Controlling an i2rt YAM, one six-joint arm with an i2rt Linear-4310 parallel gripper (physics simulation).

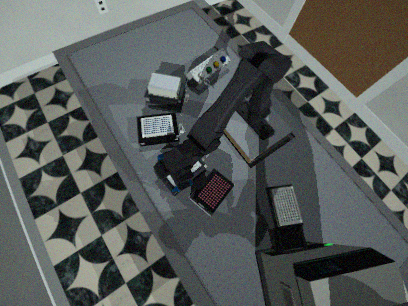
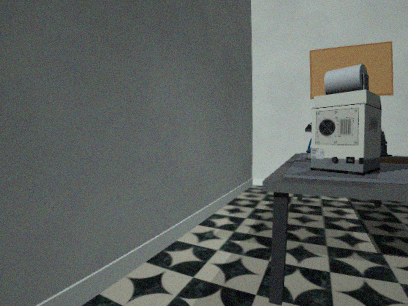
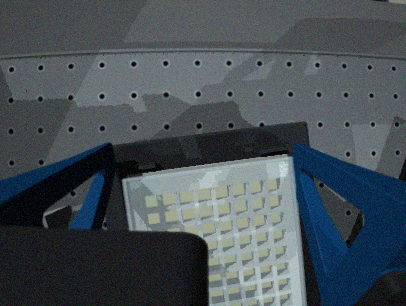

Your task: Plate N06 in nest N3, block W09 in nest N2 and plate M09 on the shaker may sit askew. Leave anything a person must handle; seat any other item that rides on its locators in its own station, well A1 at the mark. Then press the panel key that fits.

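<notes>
My gripper (image 1: 167, 174) (image 3: 203, 153) is open, its blue fingers on either side of a white plate (image 3: 215, 175) with pale yellow square wells. That plate lies in a dark nest (image 3: 215, 140); its far edge runs nearly parallel to the nest's rim, and the arm hides its near part. A plate with blue wells (image 1: 157, 126) and a plate with red wells (image 1: 214, 192) sit in dark holders to either side. A white block-like item (image 1: 165, 86) stands on a dark station. A pale plate (image 1: 286, 205) lies by the instrument. Labels are unreadable. The panel (image 1: 197, 75) has green, yellow and blue keys.
A large instrument (image 1: 280, 275) (image 2: 345, 107) stands at one end of the table (image 1: 95, 60) (image 2: 300, 182). An L-shaped bracket (image 1: 272, 150) lies beside the arm. The arm's forearm (image 1: 220, 115) reaches between the bracket and the plate stations.
</notes>
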